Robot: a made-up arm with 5 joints. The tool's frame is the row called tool.
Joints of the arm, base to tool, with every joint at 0 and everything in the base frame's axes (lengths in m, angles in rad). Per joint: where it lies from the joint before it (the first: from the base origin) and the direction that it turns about. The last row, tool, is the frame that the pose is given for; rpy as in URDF.
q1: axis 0 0 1 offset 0 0 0.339
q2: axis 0 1 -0.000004 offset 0 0 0
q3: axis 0 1 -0.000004 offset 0.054 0 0.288
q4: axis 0 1 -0.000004 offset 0.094 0 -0.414
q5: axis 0 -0.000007 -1 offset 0.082 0 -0.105
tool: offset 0 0 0 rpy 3.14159 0 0
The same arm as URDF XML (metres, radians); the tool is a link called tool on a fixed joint. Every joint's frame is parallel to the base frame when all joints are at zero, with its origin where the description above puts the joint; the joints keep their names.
<robot name="arm">
<joint name="q1" type="continuous"><parent link="base"/><child link="link1"/><origin xyz="0 0 0.339" rpy="0 0 0"/><axis xyz="0 0 1"/></joint>
<joint name="q2" type="continuous"><parent link="link1"/><child link="link2"/><origin xyz="0 0 0" rpy="0 0 0"/><axis xyz="0 1 0"/></joint>
<joint name="q3" type="continuous"><parent link="link2"/><child link="link3"/><origin xyz="0.054 0 0.288" rpy="0 0 0"/><axis xyz="0 1 0"/></joint>
<joint name="q4" type="continuous"><parent link="link3"/><child link="link4"/><origin xyz="0.094 0 -0.414" rpy="0 0 0"/><axis xyz="0 1 0"/></joint>
<joint name="q5" type="continuous"><parent link="link4"/><child link="link5"/><origin xyz="0.082 0 -0.105" rpy="0 0 0"/><axis xyz="0 0 -1"/></joint>
<joint name="tool_fixed" type="fixed"><parent link="link5"/><child link="tool"/><origin xyz="0 0 0" rpy="3.1416 0 0"/></joint>
<link name="base"/>
<link name="link1"/>
<link name="link2"/>
<link name="link3"/>
<link name="link4"/>
<link name="link5"/>
<link name="tool"/>
</robot>

